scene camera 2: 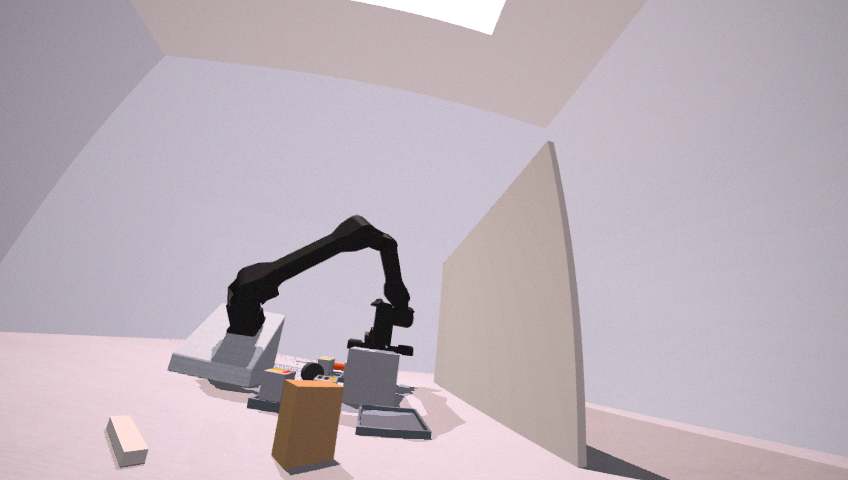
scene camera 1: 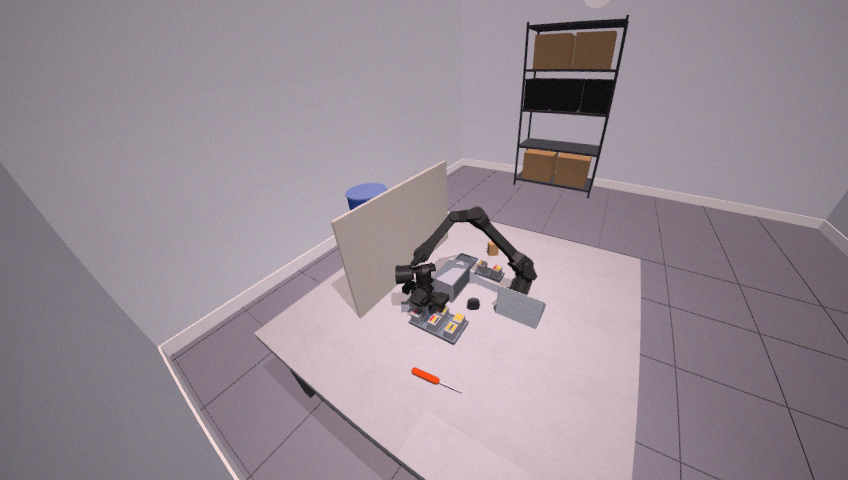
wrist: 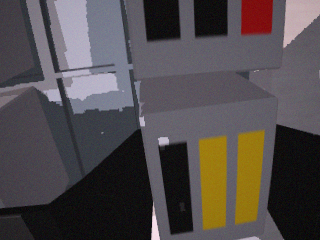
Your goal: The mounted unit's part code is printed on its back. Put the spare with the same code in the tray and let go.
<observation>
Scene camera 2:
brown box: 306,431
flat grey tray: 379,421
tall beige board: 509,343
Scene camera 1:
gripper: 426,308
grey mounted unit: 452,278
tall beige board: 373,238
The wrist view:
gripper: 190,133
</observation>
